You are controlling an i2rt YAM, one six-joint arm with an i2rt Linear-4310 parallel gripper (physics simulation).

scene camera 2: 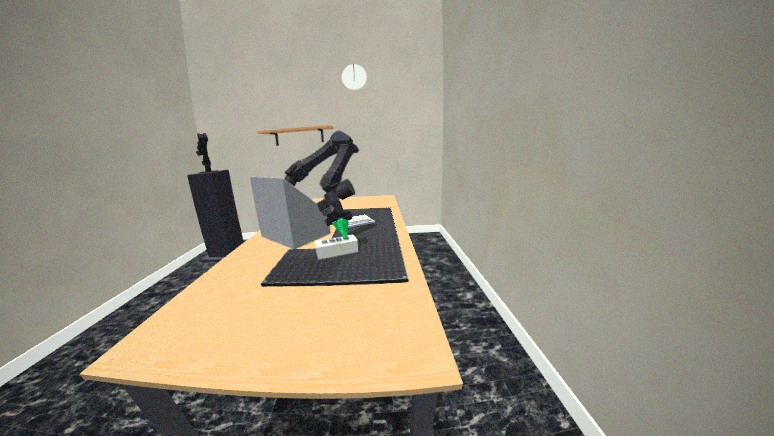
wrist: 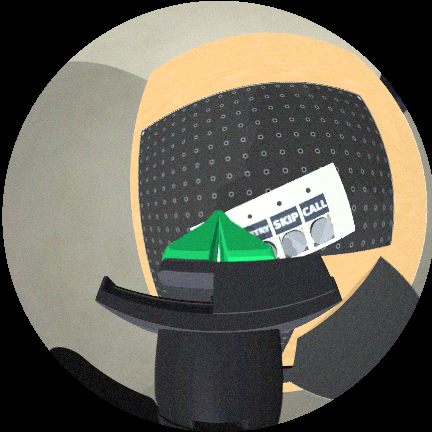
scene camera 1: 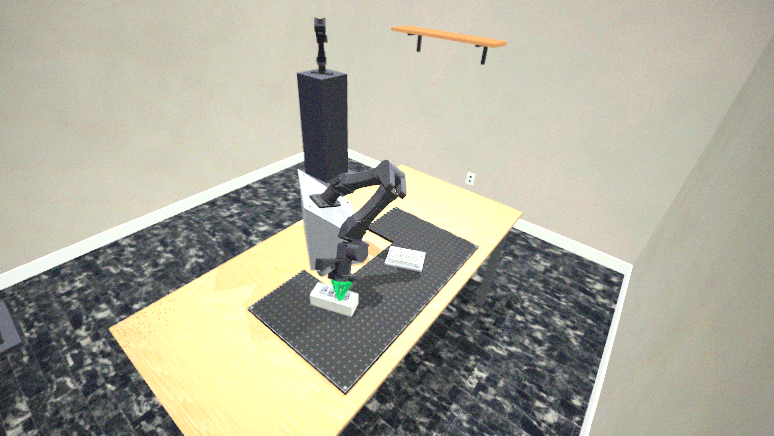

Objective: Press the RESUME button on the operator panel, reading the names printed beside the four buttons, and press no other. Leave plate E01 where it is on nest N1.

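Places are measured from the arm's base along level axes (x left, y back, z up), in millimetres.
Pixels of known places: gripper, fingertip midpoint: [scene camera 2: 346,238] [wrist: 218,215] [scene camera 1: 339,300]; arm's base at its link origin: [scene camera 2: 284,191] [scene camera 1: 325,201].
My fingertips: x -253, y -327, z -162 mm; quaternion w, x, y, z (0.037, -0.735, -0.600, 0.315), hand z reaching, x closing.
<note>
Ahead of a thing's pixels: the offset from my fingertips to its middle. "spot": to the spot under its first point. Level surfaces: height alone.
The white operator panel @[dx +17, dy +46, dz -39 mm] [scene camera 1: 331,307] [scene camera 2: 336,249] [wrist: 342,200] lies on the black perforated mat. In the wrist view the CALL button @[dx +18, dy +95, dz -15 mm] [wrist: 322,230] and SKIP button @[dx +29, dy +67, dz -15 mm] [wrist: 294,243] show with their names. A third name ending in "TRY" @[spot: dx +17, dy +34, dz -14 mm] [wrist: 259,231] is partly covered by my green fingers, and the fourth button and its name are hidden behind them. My gripper [scene camera 1: 340,298] [scene camera 2: 345,237] [wrist: 218,215] is shut and empty, pointing down, its tips at the panel's top at that hidden end; whether they touch a button, I cannot tell. A white plate @[dx +400, dy -13, dz -48 mm] [scene camera 1: 405,258] [scene camera 2: 361,220] lies farther back; its label is unreadable.
The black mat @[dz -67 mm] [scene camera 1: 346,357] [scene camera 2: 379,270] [wrist: 200,130] lies on the wooden table @[dz -80 mm] [scene camera 1: 216,373] [scene camera 2: 281,335] [wrist: 260,55]. A grey slanted pedestal [scene camera 1: 324,238] [scene camera 2: 270,211] stands under my arm's base. A dark column [scene camera 1: 324,124] [scene camera 2: 213,216] with a small arm stands behind the table.
</note>
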